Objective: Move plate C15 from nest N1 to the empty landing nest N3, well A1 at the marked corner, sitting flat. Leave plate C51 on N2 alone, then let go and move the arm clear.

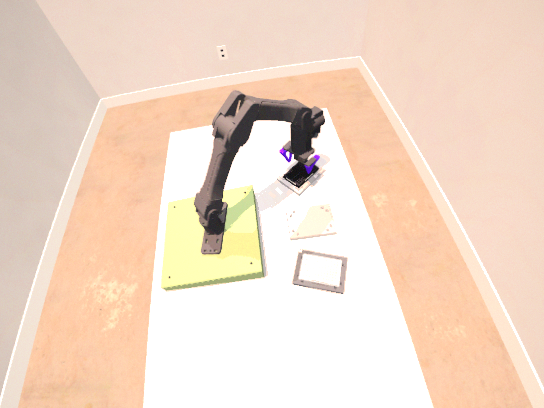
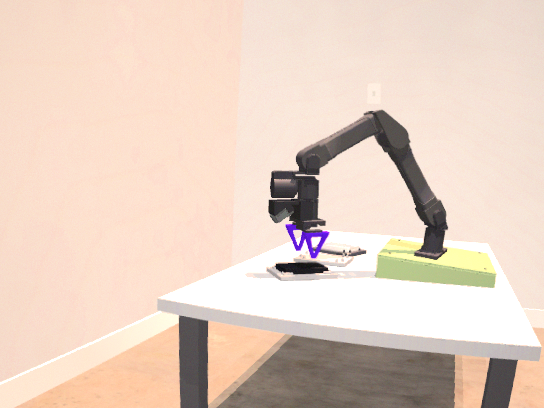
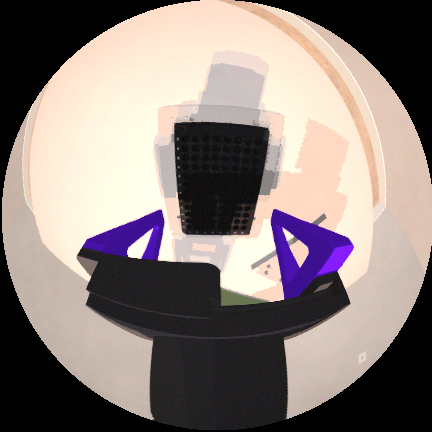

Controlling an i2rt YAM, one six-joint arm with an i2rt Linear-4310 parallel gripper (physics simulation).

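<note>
A black well plate (image 1: 295, 177) (image 2: 301, 268) (image 3: 220, 150) lies flat on a white nest (image 1: 300, 190) (image 2: 295, 276) (image 3: 167, 116) at the far end of the nest row. A pale, empty nest (image 1: 312, 222) (image 2: 337, 261) is in the middle of the row. A white plate (image 1: 320, 269) (image 2: 335, 248) sits on a dark grey nest (image 1: 345, 274) (image 2: 357, 252). Plate and nest labels cannot be read. My gripper (image 1: 299, 166) (image 2: 306, 253) (image 3: 217, 214) is open and empty, a little above the black plate, its purple fingers spread wider than the plate.
The arm stands on a yellow-green base block (image 1: 237, 255) (image 2: 435, 274) beside the nests on the white table (image 1: 280, 340) (image 2: 350, 305). The arm's shadow falls across the table near the black plate. Walls stand beyond the table.
</note>
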